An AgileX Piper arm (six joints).
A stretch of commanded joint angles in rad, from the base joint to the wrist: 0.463, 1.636, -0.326, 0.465, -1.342, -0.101; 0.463, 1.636, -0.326, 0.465, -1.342, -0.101; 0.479, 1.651, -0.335, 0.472, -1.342, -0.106; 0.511, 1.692, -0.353, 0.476, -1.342, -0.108; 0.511, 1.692, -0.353, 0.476, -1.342, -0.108; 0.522, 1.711, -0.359, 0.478, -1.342, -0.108; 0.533, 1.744, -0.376, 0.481, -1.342, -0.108; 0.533, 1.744, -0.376, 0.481, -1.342, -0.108; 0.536, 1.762, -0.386, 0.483, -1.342, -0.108; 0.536, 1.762, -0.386, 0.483, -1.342, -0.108; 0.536, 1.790, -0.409, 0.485, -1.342, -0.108; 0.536, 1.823, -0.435, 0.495, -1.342, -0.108; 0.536, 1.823, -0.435, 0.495, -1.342, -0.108
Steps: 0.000, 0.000, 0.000, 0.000, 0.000, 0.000; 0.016, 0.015, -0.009, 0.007, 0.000, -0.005; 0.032, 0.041, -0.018, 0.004, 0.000, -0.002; 0.000, 0.000, 0.000, 0.000, 0.000, 0.000; 0.011, 0.019, -0.006, 0.002, 0.000, 0.000; 0.011, 0.033, -0.017, 0.003, 0.000, 0.000; 0.000, 0.000, 0.000, 0.000, 0.000, 0.000; 0.003, 0.018, -0.010, 0.002, 0.000, 0.000; 0.000, 0.000, 0.000, 0.000, 0.000, 0.000; 0.000, 0.028, -0.023, 0.002, 0.000, 0.000; 0.000, 0.033, -0.026, 0.010, 0.000, 0.000; 0.000, 0.000, 0.000, 0.000, 0.000, 0.000
